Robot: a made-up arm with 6 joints.
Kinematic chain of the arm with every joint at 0, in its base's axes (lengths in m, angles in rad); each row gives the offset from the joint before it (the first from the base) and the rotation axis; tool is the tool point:
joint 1: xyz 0 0 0.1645 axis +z
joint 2: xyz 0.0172 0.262 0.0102 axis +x
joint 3: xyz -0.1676 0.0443 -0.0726 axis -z
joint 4: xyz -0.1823 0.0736 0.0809 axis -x
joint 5: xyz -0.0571 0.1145 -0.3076 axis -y
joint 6: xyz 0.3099 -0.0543 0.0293 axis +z
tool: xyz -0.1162 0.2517 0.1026
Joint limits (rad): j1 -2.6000..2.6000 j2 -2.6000..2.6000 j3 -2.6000..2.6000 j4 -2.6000..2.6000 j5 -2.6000..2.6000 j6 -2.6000..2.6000
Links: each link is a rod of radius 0.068 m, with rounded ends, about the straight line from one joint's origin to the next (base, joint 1, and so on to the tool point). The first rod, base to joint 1, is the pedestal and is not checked.
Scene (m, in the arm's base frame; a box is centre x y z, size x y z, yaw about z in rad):
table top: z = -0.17
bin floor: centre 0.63 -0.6 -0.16 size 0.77 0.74 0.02 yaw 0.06
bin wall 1: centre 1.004 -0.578 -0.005 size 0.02 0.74 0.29 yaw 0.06
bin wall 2: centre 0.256 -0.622 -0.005 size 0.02 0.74 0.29 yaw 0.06
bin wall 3: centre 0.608 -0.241 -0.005 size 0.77 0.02 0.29 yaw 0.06
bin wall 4: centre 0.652 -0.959 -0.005 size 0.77 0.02 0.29 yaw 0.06
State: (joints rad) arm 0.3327 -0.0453 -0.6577 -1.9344 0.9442 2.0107
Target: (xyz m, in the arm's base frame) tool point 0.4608 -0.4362 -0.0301
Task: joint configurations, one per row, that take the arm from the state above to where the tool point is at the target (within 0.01 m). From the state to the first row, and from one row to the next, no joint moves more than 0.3 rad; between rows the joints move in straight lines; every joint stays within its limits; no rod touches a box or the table.
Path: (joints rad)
1: 0.4087 -0.1411 -0.9539 -1.8843 0.7629 1.8841
2: 0.4847 -0.2370 -1.2500 -1.8342 0.5816 1.7575
3: 0.5607 -0.3328 -1.5462 -1.7841 0.4003 1.6309
4: 0.6367 -0.4286 -1.8423 -1.7340 0.2190 1.5043
5: 0.7127 -0.5245 -2.1385 -1.6839 0.0377 1.3777
6: 1.0087 -0.5980 -2.1346 -1.7098 -0.1276 1.5659
7: 1.3047 -0.6716 -2.1308 -1.7356 -0.2930 1.7540
8: 1.6007 -0.7451 -2.1269 -1.7615 -0.4584 1.9422
9: 1.8967 -0.8187 -2.1230 -1.7873 -0.6237 2.1304
10: 2.1927 -0.8923 -2.1192 -1.8131 -0.7891 2.3186
11: 2.4887 -0.9658 -2.1153 -1.8390 -0.9545 2.5067
12: 2.5443 -0.8580 -1.8958 -1.6694 -0.8647 2.5534
13: 2.6000 -0.7501 -1.6764 -1.4998 -0.7749 2.6000

